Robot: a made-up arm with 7 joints.
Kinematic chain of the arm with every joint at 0, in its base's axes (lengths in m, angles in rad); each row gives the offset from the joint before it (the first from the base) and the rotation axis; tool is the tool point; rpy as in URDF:
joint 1: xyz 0 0 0.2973 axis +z
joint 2: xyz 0 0 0 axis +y
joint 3: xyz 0 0 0.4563 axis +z
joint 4: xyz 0.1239 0 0 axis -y
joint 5: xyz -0.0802 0 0.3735 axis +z
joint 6: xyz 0 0 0 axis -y
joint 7: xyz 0.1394 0 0 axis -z
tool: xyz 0 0 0 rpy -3.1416 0 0
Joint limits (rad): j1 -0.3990..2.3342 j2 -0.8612..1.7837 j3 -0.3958..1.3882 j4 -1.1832..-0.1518 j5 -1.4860..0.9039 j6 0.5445..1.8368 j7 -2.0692..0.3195
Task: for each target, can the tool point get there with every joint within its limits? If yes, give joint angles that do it. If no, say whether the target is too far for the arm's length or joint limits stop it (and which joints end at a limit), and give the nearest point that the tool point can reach.
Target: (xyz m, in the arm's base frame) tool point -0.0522 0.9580 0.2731
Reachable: yes | joints 1.3582 1.3530 0.9725 -0.4777 -0.5781 0.9847 -1.6942
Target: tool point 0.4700 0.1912 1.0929
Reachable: yes | joints 0.0767 0.0232 0.3381 -0.8766 -0.1808 1.2364 -0.2031
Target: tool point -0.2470 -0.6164 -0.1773
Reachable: no: joint limits stop it (at a limit: joint 1, joint 2, joint 3, joint 4, joint 6) | nearest point 0.3501 -0.4441 -0.2950 | short by 0.633 m
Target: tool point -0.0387 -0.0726 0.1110
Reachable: no: joint limits stop it (at a limit: joint 1, joint 2, joint 3, joint 4, joint 6) | nearest point 0.3482 -0.3786 -0.3238 | short by 0.658 m
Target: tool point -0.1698 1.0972 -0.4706
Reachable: no: too far | nearest point -0.1266 0.8178 -0.2452 | short by 0.362 m
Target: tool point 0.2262 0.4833 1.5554
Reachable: no: too far | nearest point 0.1646 0.3516 1.2126 | short by 0.372 m
